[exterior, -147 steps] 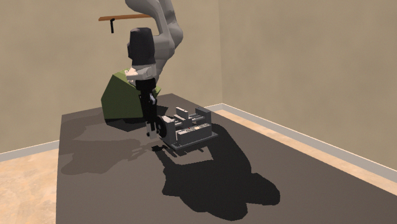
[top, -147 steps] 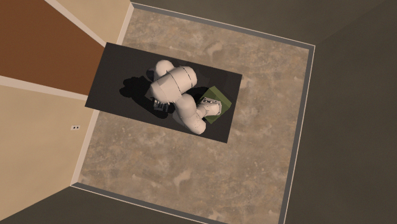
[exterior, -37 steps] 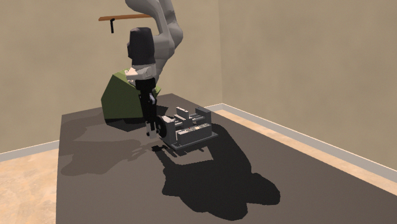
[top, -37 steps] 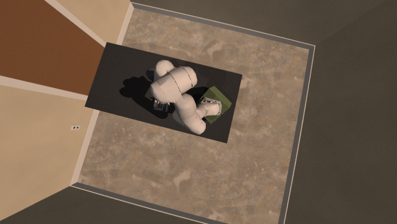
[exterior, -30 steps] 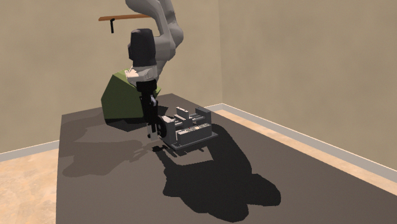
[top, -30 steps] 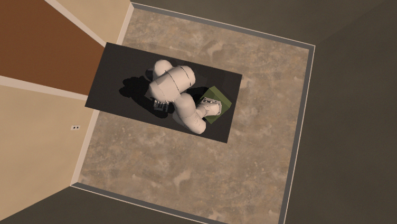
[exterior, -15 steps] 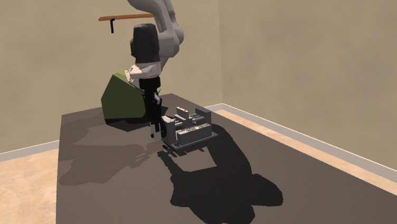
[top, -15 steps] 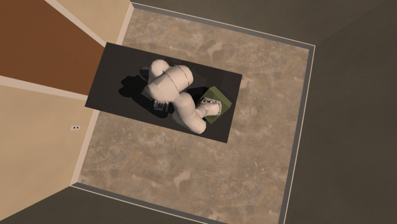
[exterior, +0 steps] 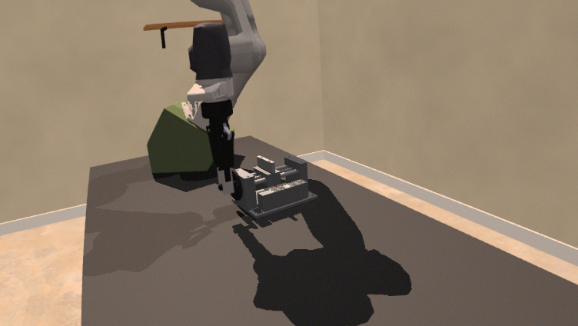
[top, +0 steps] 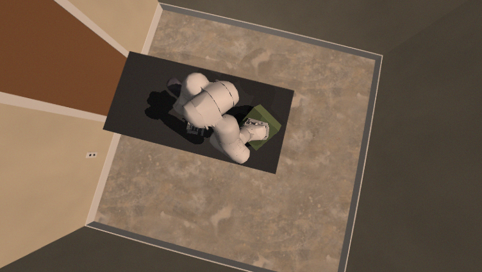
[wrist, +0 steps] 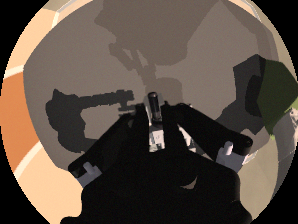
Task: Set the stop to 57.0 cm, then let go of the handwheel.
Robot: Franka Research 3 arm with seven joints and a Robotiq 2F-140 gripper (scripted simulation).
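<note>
My hand is 2 cm to the right of the handwheel, 2 cm above it and 1 cm past it. The rest, counted from my hand: grey stop fixture: 14 cm to the left, 2 cm behind, 1 cm below.
</note>
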